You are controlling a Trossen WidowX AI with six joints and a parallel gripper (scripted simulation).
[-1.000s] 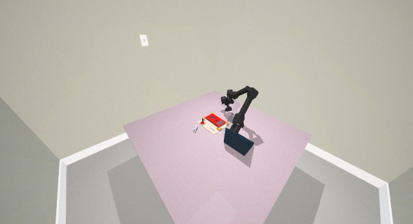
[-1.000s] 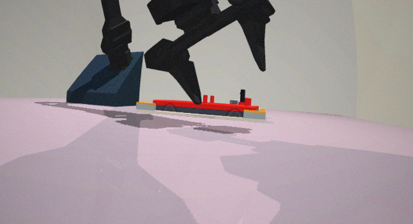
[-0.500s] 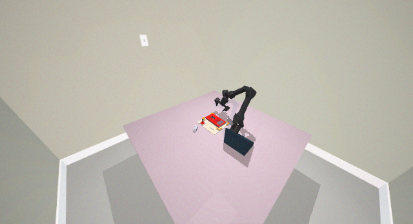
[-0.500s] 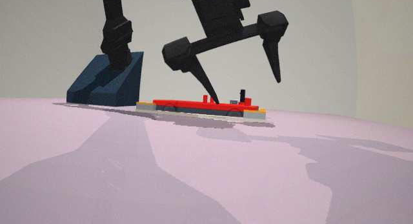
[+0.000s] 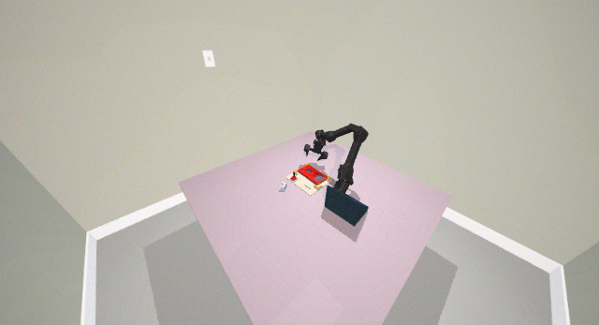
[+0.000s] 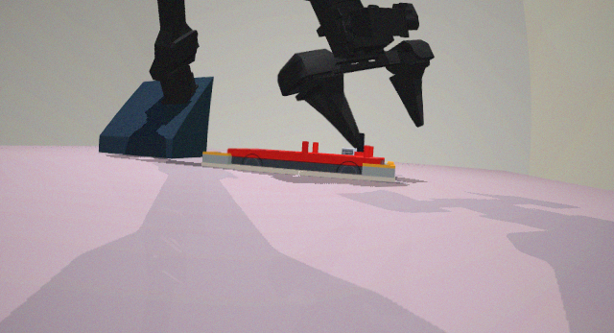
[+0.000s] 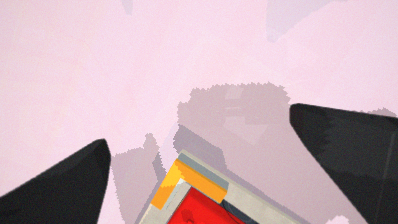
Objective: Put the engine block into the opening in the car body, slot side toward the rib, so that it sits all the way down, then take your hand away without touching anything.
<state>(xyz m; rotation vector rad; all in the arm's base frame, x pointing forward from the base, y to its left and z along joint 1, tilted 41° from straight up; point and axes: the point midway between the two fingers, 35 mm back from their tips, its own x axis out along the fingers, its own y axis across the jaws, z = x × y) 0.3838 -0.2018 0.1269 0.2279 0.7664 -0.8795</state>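
Now: gripper tip 35 cm to the right of the engine block, 5 cm past it and 3 cm above it. From my gripper tip the other things lie so: beige plate 15 cm to the left, 10 cm behind, 4 cm below; then black peg 24 cm to the left, 4 cm behind, 2 cm below.
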